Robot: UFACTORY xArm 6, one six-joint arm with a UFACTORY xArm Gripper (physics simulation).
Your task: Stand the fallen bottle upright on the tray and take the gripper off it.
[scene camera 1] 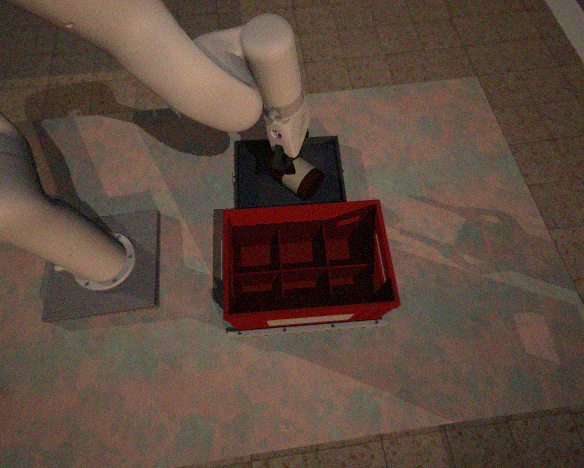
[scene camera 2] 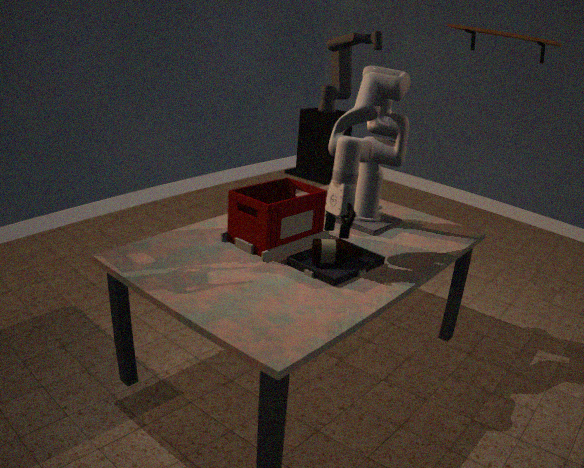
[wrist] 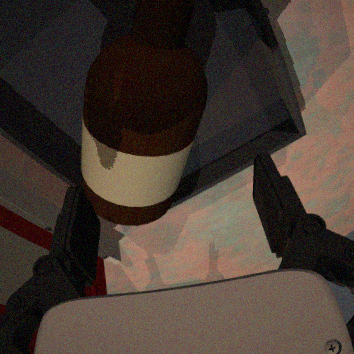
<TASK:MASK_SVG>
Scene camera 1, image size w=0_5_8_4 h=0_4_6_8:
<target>gripper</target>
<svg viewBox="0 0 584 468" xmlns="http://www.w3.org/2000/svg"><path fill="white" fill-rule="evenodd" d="M304 89L303 104L295 114L286 118L275 119L273 123L270 123L266 120L267 115L262 111L264 113L268 139L274 152L272 169L281 170L284 174L296 173L294 163L291 162L292 158L299 154L304 138L309 136L310 111Z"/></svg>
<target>brown bottle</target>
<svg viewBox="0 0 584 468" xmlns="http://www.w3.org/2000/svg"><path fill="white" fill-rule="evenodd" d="M263 146L260 150L260 155L270 162L270 171L273 177L305 201L313 197L322 185L325 174L299 155L292 158L291 161L294 163L295 174L284 174L281 170L272 169L274 152L271 147Z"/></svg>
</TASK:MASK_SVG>
